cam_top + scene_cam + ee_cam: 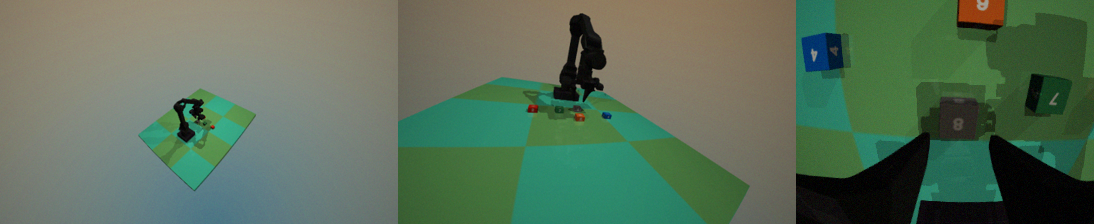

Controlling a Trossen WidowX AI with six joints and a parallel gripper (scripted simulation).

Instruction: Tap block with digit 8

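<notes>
The grey block is 3 cm below my gripper tip. Round my gripper tip: blue block (9 cm ahead, 11 cm to the left, 3 cm below); then orange block (9 cm ahead, 3 cm to the right, 3 cm below); then green block (1 cm ahead, 9 cm to the right, 3 cm below).
</notes>
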